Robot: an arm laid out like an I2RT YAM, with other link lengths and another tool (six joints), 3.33 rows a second.
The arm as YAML. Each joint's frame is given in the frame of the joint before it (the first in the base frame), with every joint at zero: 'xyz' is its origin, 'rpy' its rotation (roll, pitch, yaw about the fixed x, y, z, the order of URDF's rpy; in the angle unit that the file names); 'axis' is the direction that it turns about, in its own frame. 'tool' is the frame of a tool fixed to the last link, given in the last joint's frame.
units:
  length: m
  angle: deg
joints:
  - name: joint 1
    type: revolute
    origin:
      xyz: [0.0, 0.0, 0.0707]
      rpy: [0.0, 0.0, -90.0]
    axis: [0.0, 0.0, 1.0]
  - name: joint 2
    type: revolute
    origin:
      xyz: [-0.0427, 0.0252, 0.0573]
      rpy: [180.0, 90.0, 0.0]
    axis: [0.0, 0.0, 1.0]
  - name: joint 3
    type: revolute
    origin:
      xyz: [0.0, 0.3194, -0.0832]
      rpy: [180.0, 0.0, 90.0]
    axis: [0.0, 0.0, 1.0]
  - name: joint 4
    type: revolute
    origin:
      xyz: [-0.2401, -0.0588, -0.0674]
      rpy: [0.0, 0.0, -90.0]
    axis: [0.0, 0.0, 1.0]
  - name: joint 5
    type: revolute
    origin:
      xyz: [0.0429, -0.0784, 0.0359]
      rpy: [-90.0, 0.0, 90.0]
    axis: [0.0, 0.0, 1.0]
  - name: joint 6
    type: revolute
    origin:
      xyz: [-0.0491, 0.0, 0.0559]
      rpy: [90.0, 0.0, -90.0]
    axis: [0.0, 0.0, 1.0]
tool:
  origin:
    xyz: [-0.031, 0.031, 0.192]
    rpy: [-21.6, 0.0, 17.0]
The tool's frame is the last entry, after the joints.
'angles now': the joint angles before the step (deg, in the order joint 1, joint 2, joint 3, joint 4, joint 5, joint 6). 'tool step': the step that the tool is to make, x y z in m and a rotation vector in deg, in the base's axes. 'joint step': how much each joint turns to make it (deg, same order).
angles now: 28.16 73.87 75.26 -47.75 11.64 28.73
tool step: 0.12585 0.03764 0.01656 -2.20 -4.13 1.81
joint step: -3.21 20.87 19.34 5.47 -0.92 -6.36
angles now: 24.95 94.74 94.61 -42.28 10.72 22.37
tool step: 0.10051 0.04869 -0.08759 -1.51 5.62 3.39
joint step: -1.33 24.94 18.69 0.92 -3.99 -2.71
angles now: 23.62 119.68 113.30 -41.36 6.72 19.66
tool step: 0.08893 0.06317 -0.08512 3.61 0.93 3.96
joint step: -0.05 26.56 29.23 -2.05 -5.42 -0.46
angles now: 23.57 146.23 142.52 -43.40 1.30 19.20
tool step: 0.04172 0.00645 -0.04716 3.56 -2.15 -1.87
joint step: -1.27 8.13 3.16 8.32 -1.31 2.14
